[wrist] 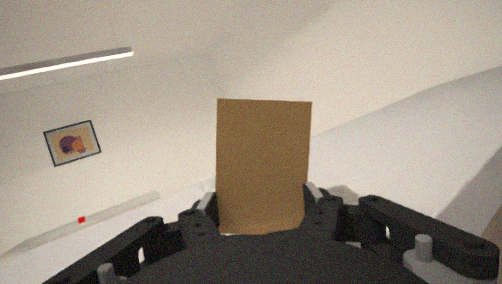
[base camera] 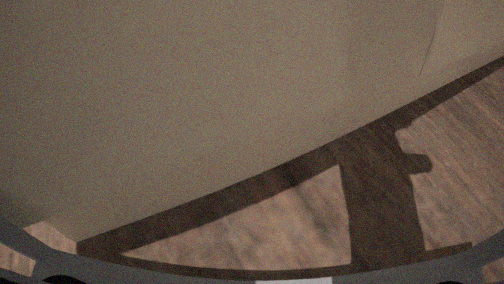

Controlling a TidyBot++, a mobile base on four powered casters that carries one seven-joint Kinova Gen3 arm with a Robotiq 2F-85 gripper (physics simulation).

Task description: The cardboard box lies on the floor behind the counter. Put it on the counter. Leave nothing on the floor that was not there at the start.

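Places are measured from the arm's base along level axes (x ahead, y left, z up), in metres.
Pixels of known places: gripper, fingertip midpoint: [wrist: 260, 200].
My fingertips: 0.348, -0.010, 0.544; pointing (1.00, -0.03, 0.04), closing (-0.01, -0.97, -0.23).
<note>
Ahead of a thing's pixels: the offset from my fingertips to its top centre, as dx, dy, dz. "*": to the spot under its first point. Level surfaces: height alone.
The cardboard box @[+0.017, -0.009, +0.077] [wrist: 264, 155] is a plain brown block in the middle of the wrist view. My gripper [wrist: 260, 200] is shut on it, with one finger pad against its left side and one against its right. The box stands out beyond the fingertips, against pale walls. A large plain beige upright face @[* -0.088, +0.050, -0.733] [base camera: 200, 110] fills the upper left of the base camera view, close in front of the base; I cannot tell for certain whether it is the counter's side. The box does not show in the base camera view.
A wooden floor @[dz -0.941] [base camera: 280, 225] with dark shadows runs along the foot of the beige face. In the wrist view, a long pale ledge [wrist: 120, 208] carries a small red block [wrist: 81, 219]. A framed picture [wrist: 72, 143] and a strip light [wrist: 75, 62] are farther off.
</note>
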